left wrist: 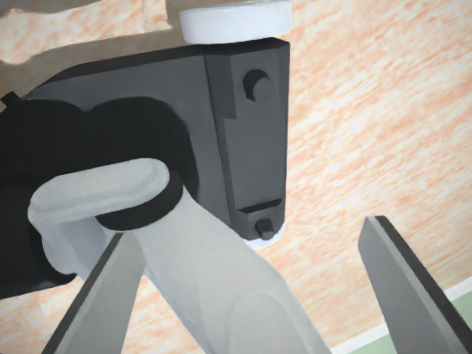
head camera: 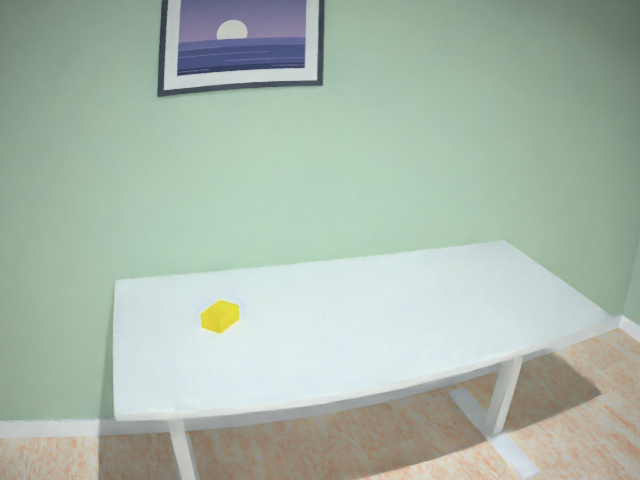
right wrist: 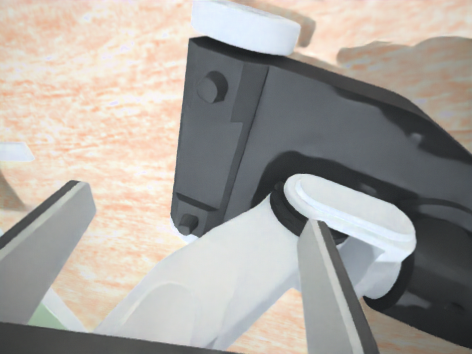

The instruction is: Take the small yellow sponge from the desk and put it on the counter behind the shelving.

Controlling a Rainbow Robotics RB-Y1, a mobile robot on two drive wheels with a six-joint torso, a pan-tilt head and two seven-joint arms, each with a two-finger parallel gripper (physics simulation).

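Frame: origin at the robot's base, x ahead, y left, z up, level; centimetres.
Seen in the pictures: left gripper, fingertip midpoint: [left wrist: 246, 238]; right gripper, fingertip midpoint: [right wrist: 200, 214].
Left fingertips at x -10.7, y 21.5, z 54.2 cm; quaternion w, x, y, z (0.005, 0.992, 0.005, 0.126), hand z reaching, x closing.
Observation:
Offsets run from my left fingertips to a thing's top centre. "pt": to the spot under its first point. Level surfaces: height alone.
The small yellow sponge @(dx +133.3, dy +16.4, dz +22.4 cm) [head camera: 220, 316] lies on the left part of the white desk @(dz +17.8 cm) [head camera: 361, 320] in the head view, nearer its back edge than its front. My left gripper [left wrist: 246, 238] is open, with no object between its fingers, over the floor and my own base. My right gripper [right wrist: 200, 214] is open too, with no object between its fingers, on the other side of my base. Neither gripper shows in the head view, and both are away from the sponge. The counter and the shelving do not show in these views.
The desk stands against a green wall [head camera: 387, 155] with a framed picture [head camera: 317, 46] above it. Its right leg @(pt dx +167.7, dy -81.0, dz -29.9 cm) [head camera: 504, 395] and foot stand on the floor. My dark wheeled base [left wrist: 255, 160] [right wrist: 210, 145] fills much of both wrist views. A white foot piece [right wrist: 15, 151] shows at the right wrist view's left edge.

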